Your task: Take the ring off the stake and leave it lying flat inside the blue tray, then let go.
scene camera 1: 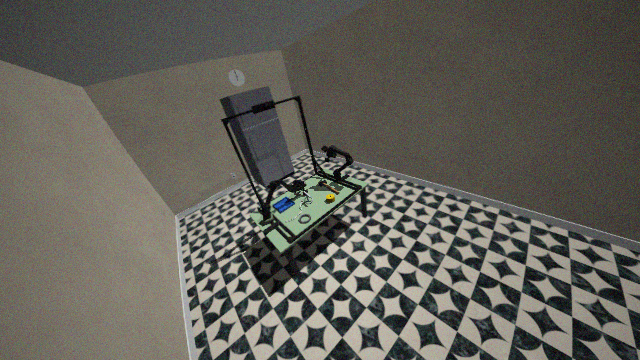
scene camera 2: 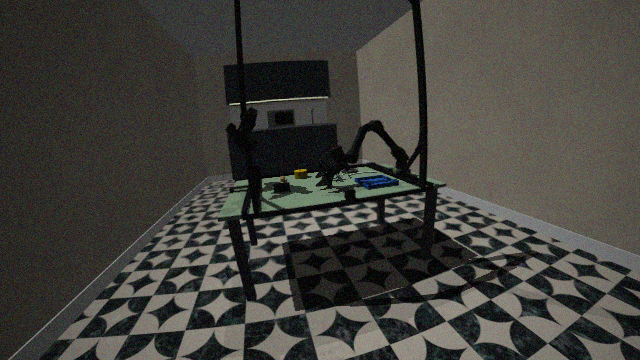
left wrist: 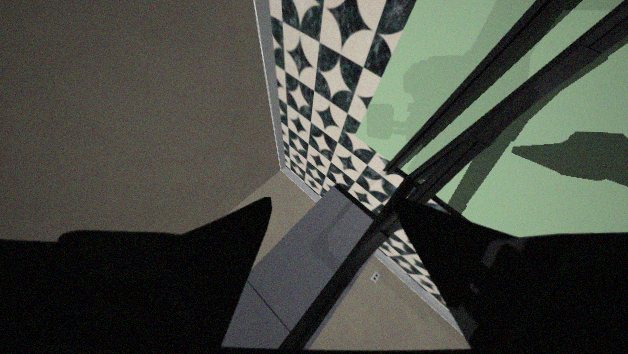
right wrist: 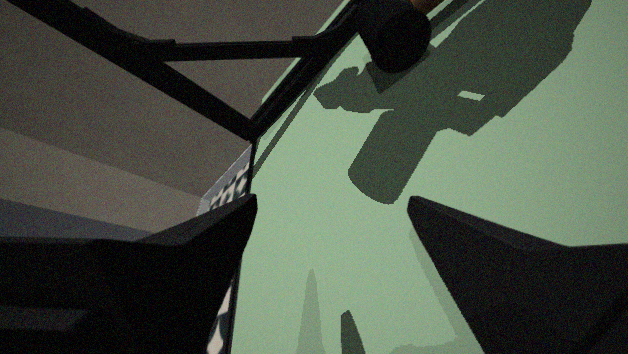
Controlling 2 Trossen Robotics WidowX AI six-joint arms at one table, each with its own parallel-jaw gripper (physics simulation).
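Frame: origin at the left arm's base, x ahead, y left, z up, level; centimetres.
Seen in the pictures: left gripper, between the fingertips: (scene camera 1: 328, 156) (scene camera 2: 234, 147) (left wrist: 333, 203); right gripper, between the fingertips: (scene camera 1: 306, 185) (scene camera 2: 315, 181) (right wrist: 333, 202); left arm's base, origin of its link: (scene camera 1: 338, 180); right arm's base, origin of its link: (scene camera 1: 267, 217) (scene camera 2: 401, 168).
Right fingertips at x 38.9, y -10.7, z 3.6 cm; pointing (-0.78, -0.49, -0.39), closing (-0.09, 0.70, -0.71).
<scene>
Pixels of each thing's middle, then the offset from my right fingertips to it. "pt": a spot on its surface instead. Level surfaces: height alone.
- blue tray, middle of its body: (scene camera 2: 375, 181) (scene camera 1: 283, 204) dx +34.2, dy +11.3, dz -4.4 cm
- green table, height of its surface: dz -5.6 cm
- dark grey ring, a spot on its surface: (scene camera 1: 299, 220) pt dx +26.6, dy +48.2, dz -4.0 cm
- short yellow round thing, middle of its body: (scene camera 2: 300, 174) (scene camera 1: 330, 198) dx -13.7, dy +37.4, dz -3.0 cm
- hammer, middle of its body: (scene camera 2: 282, 182) (scene camera 1: 329, 187) dx -22.6, dy +17.3, dz -3.6 cm
- thin white tangled thing, a spot on its surface: (scene camera 1: 305, 201) pt dx +11.4, dy +24.8, dz -3.0 cm
A blue tray (scene camera 1: 281, 206) (scene camera 2: 376, 181) lies on the green table (scene camera 1: 320, 210) (scene camera 2: 295, 200). A dark grey ring (scene camera 1: 299, 220) lies on the table near its front edge in scene camera 1. A short yellow round thing (scene camera 1: 330, 198) (scene camera 2: 300, 173) stands farther right; whether it is a ring on a stake is too small to tell. I cannot make out the stake. My right gripper (scene camera 1: 304, 192) (scene camera 2: 325, 183) (right wrist: 333, 202) is open and empty, low over the table between the tray and the hammer. My left gripper (scene camera 2: 242, 123) (left wrist: 333, 203) is open and empty, raised high at the table's other end.
A hammer (scene camera 1: 330, 188) (right wrist: 395, 37) with a brown handle lies near the right gripper. A thin white tangled thing (scene camera 1: 305, 201) lies beside the blue tray. A black frame (scene camera 1: 239, 157) (scene camera 2: 421, 90) rises over the table. Black rails run along the table edges.
</scene>
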